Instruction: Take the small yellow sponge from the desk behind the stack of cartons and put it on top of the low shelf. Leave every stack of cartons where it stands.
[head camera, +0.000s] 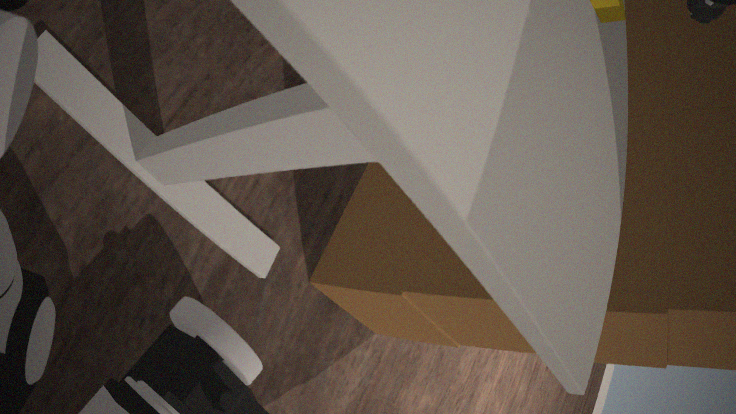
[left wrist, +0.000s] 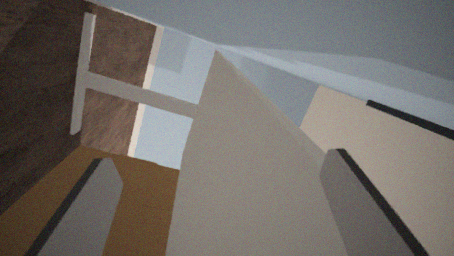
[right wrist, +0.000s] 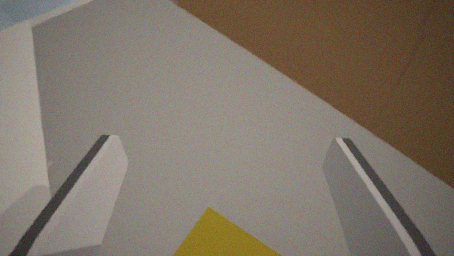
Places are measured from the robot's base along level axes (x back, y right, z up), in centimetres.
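Pixels of known places: left gripper, between the fingertips: (left wrist: 220, 167); right gripper, between the fingertips: (right wrist: 226, 150).
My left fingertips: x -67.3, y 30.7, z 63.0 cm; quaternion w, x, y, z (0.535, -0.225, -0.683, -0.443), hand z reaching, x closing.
Observation:
Behind a point stands the place of what it marks.
The yellow sponge (head camera: 608, 11) {x -26.6, y 80.7, z 74.3 cm} (right wrist: 217, 237) {x -30.4, y 87.2, z 76.6 cm} lies on the grey-white desk (head camera: 411, 77) {x -38.8, y 27.2, z 72.1 cm} (left wrist: 240, 175) {x -63.2, y 46.7, z 69.6 cm} (right wrist: 175, 85) {x -30.8, y 115.9, z 72.1 cm}, beside the brown cartons (head camera: 679, 154) (right wrist: 380, 55). It is cut off by the top edge of the head view and the bottom edge of the right wrist view. My right gripper (right wrist: 226, 150) {x -27.8, y 87.3, z 89.4 cm} is open over the desk; part of the sponge shows low between its spread fingers, not gripped. My left gripper (left wrist: 220, 167) {x -67.3, y 30.7, z 63.0 cm} is open and empty, facing the desk's pointed end. I cannot identify the low shelf for certain.
The desk's white foot bar (head camera: 221, 221) (left wrist: 82, 75) stands on the wood floor (head camera: 334, 381) {x 40.6, y 45.7, z 0.1 cm}. Brown carton faces (head camera: 391, 242) (left wrist: 140, 200) show past the desk edge. A beige surface (left wrist: 370, 140) {x -88.9, y 204.5, z 243.8 cm} with a dark strip is at the right of the left wrist view.

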